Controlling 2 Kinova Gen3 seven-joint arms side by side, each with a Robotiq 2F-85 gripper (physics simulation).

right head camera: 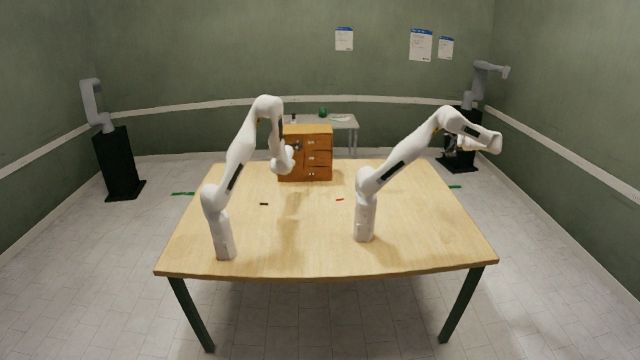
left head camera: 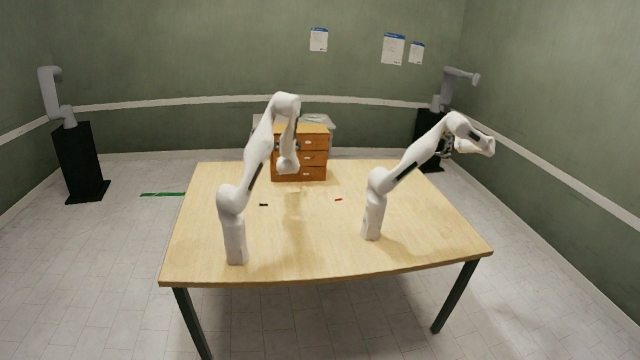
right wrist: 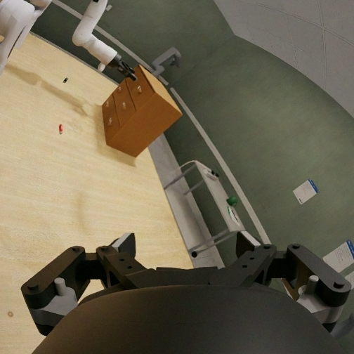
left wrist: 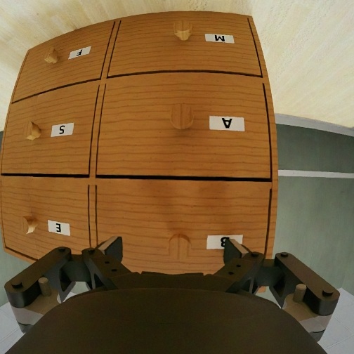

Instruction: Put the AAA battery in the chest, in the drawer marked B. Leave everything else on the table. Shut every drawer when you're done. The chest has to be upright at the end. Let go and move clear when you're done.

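Frame: origin at the left arm's base, x left, y back, z up, level; centimetres.
Seen in the pictures: left gripper, between the fingertips: [right head camera: 290, 141]; right gripper, between the fingertips: [right head camera: 441, 143]; left arm's base, origin of its link: [right head camera: 226, 252] [left head camera: 237, 257]; right arm's base, origin of its link: [right head camera: 363, 235] [left head camera: 370, 234].
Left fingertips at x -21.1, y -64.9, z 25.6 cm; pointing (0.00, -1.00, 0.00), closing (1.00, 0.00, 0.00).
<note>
Offsets run from my left fingertips to a thing's top centre. Level surfaces: height alone.
The wooden chest {dx -6.7, dy -9.5, dz +4.7 cm} [left head camera: 314, 129] [right head camera: 307, 130] [right wrist: 157, 112] stands upright at the table's back, its drawers looking shut. Drawer B [left wrist: 145, 215] is at the bottom of the upside-down left wrist view. My left gripper [left wrist: 172, 250] [right wrist: 134, 76] is open in front of it, with B's knob [left wrist: 180, 245] showing between the fingertips; contact cannot be told. My right gripper [right wrist: 185, 244] is open and empty, raised at the right, away from the chest. A small black object {dx +12.0, dy +25.4, dz -24.1 cm} [left head camera: 263, 204] [right head camera: 264, 204] [right wrist: 65, 80] and a small red object {dx -28.0, dy +19.1, dz -24.5 cm} [left head camera: 338, 199] [right head camera: 340, 199] [right wrist: 61, 129] lie on the table; which is the AAA battery cannot be told.
Drawers A [left wrist: 140, 135], M [left wrist: 145, 50], E [left wrist: 45, 200], S [left wrist: 60, 150] and F [left wrist: 75, 75] surround or adjoin B's column. The wooden table {dz -25.6 cm} [left head camera: 310, 250] [right head camera: 310, 250] carries both arms. A grey side table [right head camera: 350, 120] [right wrist: 220, 200] stands behind the chest.
</note>
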